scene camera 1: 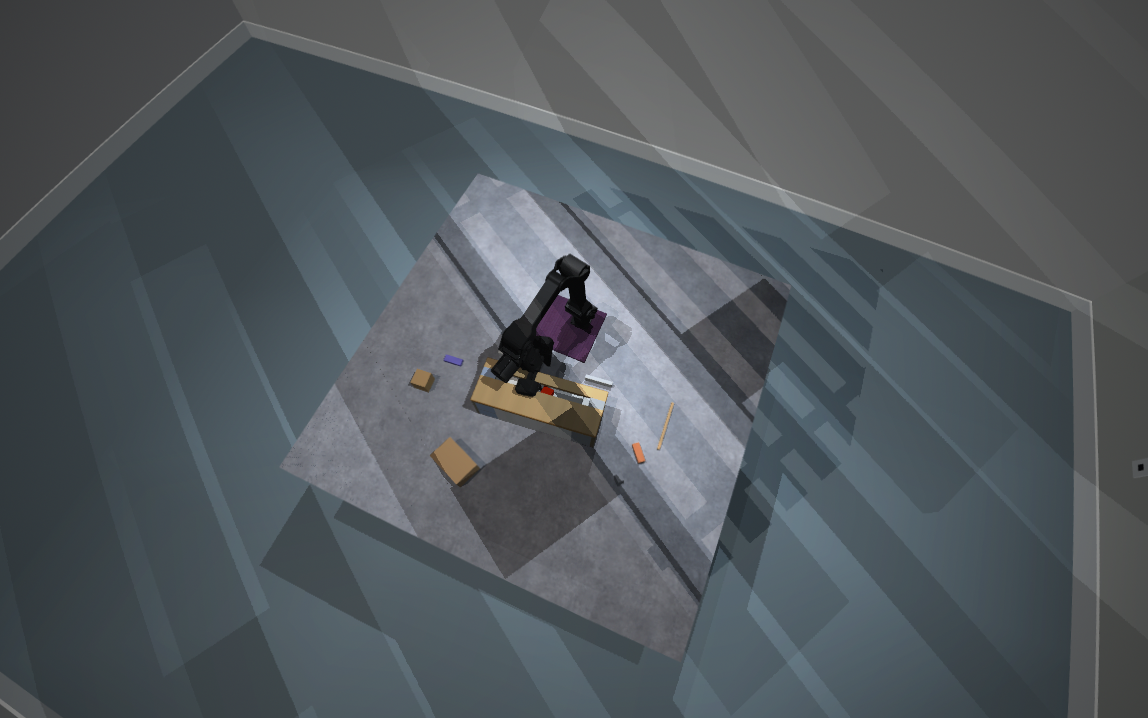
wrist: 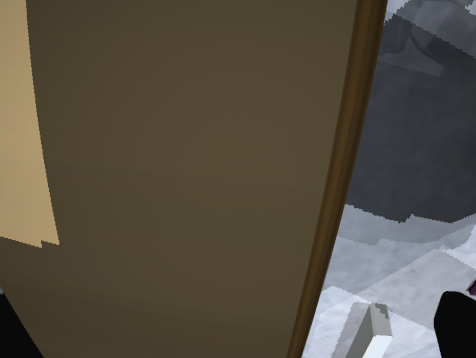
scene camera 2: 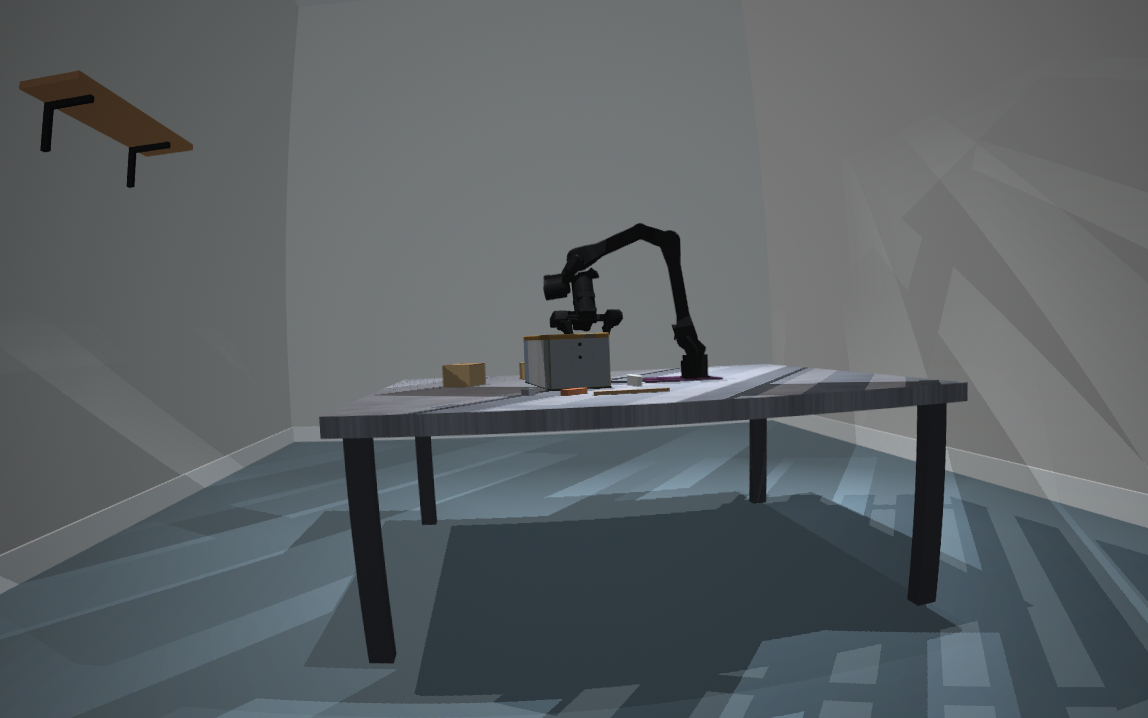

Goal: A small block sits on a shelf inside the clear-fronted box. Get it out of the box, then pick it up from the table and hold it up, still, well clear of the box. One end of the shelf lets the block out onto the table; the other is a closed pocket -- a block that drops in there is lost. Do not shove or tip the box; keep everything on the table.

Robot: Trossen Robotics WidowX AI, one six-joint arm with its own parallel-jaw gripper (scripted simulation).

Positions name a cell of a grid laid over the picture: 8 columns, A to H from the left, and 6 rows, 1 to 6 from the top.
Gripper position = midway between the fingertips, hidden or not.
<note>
I see my gripper (scene camera 2: E3), a box (scene camera 1: D4) and a tan box (scene camera 1: D4).
The box is seen too in the wrist view (wrist: D3) and in scene camera 2 (scene camera 2: D4). The tan box is seen too in scene camera 2 (scene camera 2: D4). My gripper is seen too in scene camera 1 (scene camera 1: D4) and in the wrist view (wrist: E5). The wrist view misses the tan box: it is out of frame.
</note>
